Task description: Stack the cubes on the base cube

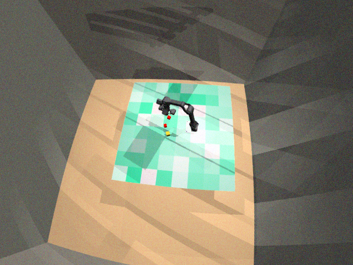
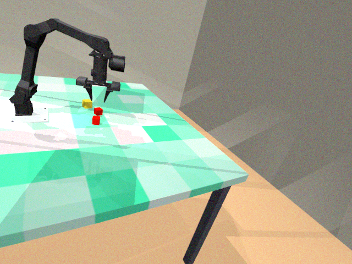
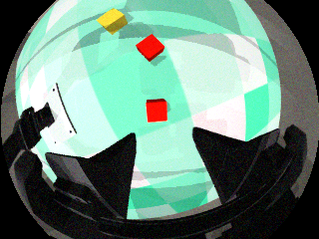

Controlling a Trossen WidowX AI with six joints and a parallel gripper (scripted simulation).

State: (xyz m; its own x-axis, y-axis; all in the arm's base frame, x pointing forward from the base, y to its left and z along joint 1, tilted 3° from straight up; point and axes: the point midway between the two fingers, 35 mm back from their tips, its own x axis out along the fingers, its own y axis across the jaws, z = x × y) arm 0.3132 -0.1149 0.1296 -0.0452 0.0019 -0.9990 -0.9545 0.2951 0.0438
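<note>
Right now the yellow cube is 2 cm behind my gripper tip, 20 cm to the left of it and 9 cm below it.
</note>
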